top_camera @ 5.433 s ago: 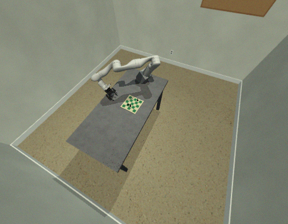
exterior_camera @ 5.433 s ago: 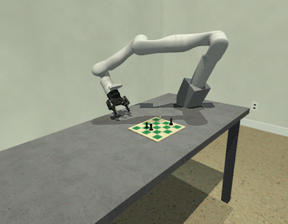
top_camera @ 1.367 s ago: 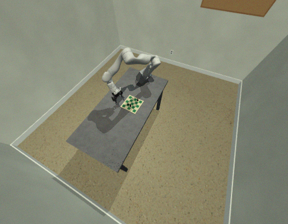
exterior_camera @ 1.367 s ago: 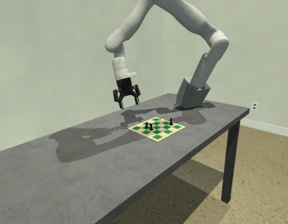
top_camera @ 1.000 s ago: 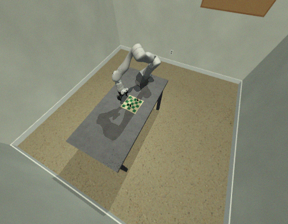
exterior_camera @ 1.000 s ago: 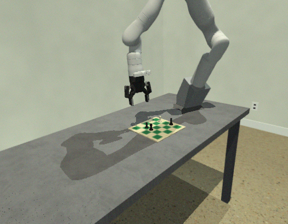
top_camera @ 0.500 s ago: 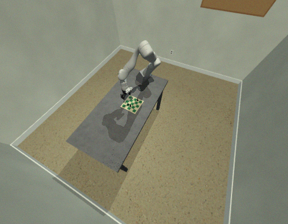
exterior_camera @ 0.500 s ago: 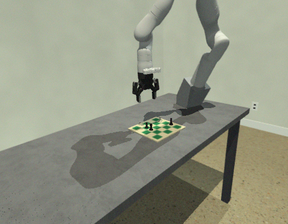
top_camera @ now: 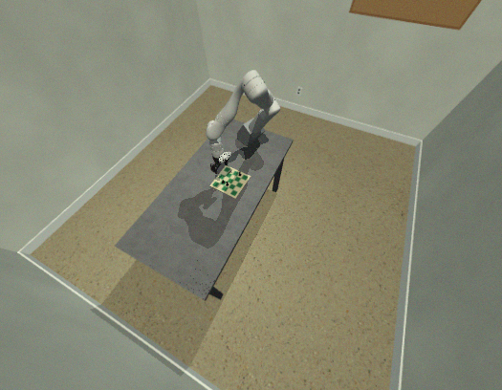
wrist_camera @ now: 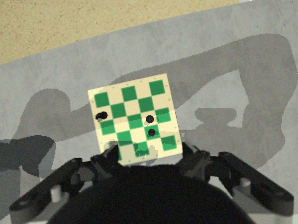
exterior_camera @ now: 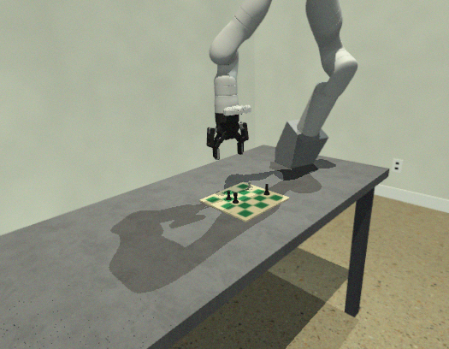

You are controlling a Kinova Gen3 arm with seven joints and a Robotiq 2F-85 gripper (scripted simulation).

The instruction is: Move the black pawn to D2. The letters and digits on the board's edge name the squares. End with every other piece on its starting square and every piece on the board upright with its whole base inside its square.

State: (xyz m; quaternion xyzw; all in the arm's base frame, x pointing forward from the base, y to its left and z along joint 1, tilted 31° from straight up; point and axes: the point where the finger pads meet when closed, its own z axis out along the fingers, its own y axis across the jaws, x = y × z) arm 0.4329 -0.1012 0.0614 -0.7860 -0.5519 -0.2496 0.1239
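Right now the black pawn is 140 mm below my hand. From my hand the other things lie so: white piece (110 mm behind, 140 mm below); green-and-cream chessboard (30 mm behind, 40 mm to the left, 160 mm below).
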